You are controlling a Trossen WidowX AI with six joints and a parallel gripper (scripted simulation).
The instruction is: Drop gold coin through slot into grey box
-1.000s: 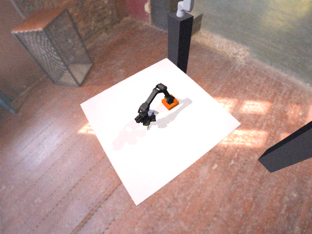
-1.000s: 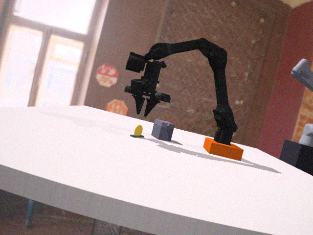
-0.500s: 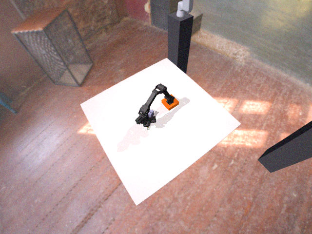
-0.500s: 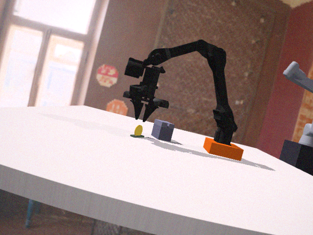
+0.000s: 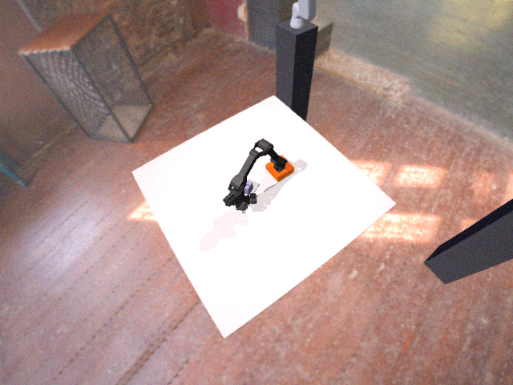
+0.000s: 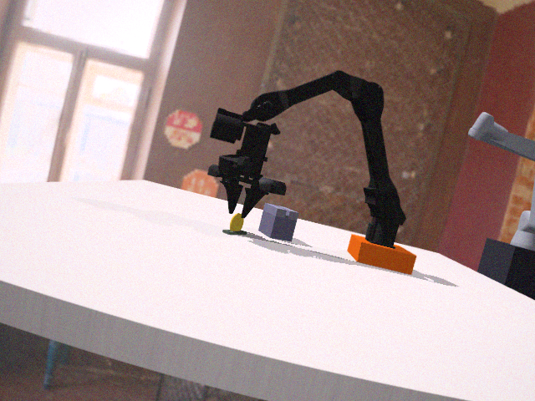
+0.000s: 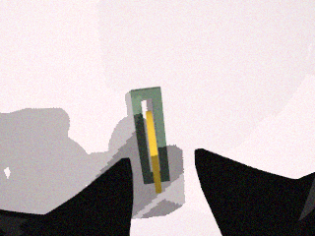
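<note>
Now: gripper tip 20 mm above the gold coin.
</note>
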